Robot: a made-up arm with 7 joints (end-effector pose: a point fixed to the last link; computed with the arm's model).
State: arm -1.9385 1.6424 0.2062 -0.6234 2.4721 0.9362 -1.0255
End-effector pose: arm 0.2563 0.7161 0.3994 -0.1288 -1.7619 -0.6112
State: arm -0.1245 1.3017 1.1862 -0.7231 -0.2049 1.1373 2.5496
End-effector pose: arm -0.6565 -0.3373 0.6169 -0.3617 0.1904 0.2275
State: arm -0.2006 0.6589 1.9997 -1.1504 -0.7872 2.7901 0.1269
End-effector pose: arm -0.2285 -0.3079 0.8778 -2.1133 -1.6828 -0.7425
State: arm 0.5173 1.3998 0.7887 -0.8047 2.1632 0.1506 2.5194
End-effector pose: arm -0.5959 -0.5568 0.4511 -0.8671 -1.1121 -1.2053
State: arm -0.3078 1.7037 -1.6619 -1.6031 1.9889 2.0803 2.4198
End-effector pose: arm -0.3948 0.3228 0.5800 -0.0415 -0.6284 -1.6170
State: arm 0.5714 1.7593 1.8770 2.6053 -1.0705 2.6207 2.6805
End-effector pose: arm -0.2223 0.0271 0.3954 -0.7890 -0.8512 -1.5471
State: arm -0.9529 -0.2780 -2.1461 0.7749 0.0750 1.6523 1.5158
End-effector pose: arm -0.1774 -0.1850 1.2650 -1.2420 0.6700 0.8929
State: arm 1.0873 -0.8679 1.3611 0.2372 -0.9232 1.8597 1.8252
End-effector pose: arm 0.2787 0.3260 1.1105 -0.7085 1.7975 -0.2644
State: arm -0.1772 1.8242 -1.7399 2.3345 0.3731 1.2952 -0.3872
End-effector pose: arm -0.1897 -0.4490 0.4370 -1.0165 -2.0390 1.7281
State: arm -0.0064 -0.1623 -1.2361 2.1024 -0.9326 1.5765 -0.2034
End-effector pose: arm 0.2752 -0.4812 0.8242 1.4076 0.8414 1.8377
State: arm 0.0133 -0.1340 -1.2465 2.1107 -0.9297 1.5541 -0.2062
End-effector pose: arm 0.2727 -0.4805 0.8286 1.4045 0.8168 1.8473
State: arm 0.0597 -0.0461 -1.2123 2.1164 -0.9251 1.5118 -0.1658
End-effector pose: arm 0.2827 -0.4632 0.8484 1.3225 0.7586 1.9415
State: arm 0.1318 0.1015 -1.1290 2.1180 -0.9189 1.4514 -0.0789
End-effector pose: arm 0.2994 -0.4258 0.8865 1.1583 0.6603 2.1185
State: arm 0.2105 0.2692 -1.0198 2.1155 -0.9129 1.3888 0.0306
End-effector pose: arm 0.3068 -0.3771 0.9355 0.9566 0.5379 2.3209
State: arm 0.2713 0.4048 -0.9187 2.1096 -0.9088 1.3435 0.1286
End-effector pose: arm 0.2998 -0.3334 0.9795 0.7765 0.4281 2.4835
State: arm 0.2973 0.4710 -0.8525 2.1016 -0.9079 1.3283 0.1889
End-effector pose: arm 0.2908 -0.3065 1.0054 0.6638 0.3712 2.5701
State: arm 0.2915 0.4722 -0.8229 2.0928 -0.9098 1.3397 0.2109
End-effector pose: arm 0.2899 -0.2951 1.0135 0.6206 0.3720 2.5909
